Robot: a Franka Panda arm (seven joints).
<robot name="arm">
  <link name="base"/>
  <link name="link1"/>
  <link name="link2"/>
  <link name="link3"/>
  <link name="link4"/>
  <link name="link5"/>
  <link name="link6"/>
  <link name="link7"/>
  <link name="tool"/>
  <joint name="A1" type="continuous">
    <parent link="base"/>
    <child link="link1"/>
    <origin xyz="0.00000 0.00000 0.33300" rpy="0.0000 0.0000 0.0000"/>
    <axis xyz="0 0 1"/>
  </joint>
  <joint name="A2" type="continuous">
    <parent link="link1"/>
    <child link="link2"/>
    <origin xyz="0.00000 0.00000 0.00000" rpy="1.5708 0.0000 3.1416"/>
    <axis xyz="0 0 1"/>
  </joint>
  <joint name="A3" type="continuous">
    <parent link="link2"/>
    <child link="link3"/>
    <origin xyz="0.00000 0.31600 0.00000" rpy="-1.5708 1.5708 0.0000"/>
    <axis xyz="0 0 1"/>
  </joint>
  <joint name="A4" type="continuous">
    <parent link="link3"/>
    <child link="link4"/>
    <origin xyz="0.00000 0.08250 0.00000" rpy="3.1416 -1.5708 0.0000"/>
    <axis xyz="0 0 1"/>
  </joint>
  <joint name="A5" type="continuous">
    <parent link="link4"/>
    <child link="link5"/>
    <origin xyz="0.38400 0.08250 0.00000" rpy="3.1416 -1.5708 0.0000"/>
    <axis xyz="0 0 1"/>
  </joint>
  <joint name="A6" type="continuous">
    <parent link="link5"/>
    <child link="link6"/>
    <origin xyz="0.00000 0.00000 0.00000" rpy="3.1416 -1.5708 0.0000"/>
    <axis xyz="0 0 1"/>
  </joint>
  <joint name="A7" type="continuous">
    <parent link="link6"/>
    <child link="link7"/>
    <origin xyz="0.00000 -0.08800 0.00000" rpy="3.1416 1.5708 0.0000"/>
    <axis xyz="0 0 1"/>
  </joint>
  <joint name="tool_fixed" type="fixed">
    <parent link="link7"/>
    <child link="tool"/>
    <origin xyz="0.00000 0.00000 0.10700" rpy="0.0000 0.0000 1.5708"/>
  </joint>
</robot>
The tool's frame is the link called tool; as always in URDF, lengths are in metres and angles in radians. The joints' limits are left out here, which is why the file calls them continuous.
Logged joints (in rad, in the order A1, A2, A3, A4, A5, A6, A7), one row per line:
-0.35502 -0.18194 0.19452 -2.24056 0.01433 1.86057 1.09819
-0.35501 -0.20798 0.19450 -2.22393 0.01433 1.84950 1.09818
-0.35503 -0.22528 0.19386 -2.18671 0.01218 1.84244 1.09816
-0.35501 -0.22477 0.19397 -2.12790 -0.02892 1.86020 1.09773
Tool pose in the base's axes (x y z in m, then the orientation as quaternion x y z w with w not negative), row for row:
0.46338 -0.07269 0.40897 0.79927 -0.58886 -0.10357 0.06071
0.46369 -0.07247 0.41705 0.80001 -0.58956 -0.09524 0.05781
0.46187 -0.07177 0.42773 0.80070 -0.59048 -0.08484 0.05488
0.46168 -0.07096 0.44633 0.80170 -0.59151 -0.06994 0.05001
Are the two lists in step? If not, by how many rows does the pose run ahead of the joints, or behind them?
The pose runs 2 rows behind the joints: the pose in row i belongs to the joints in row i - 2.
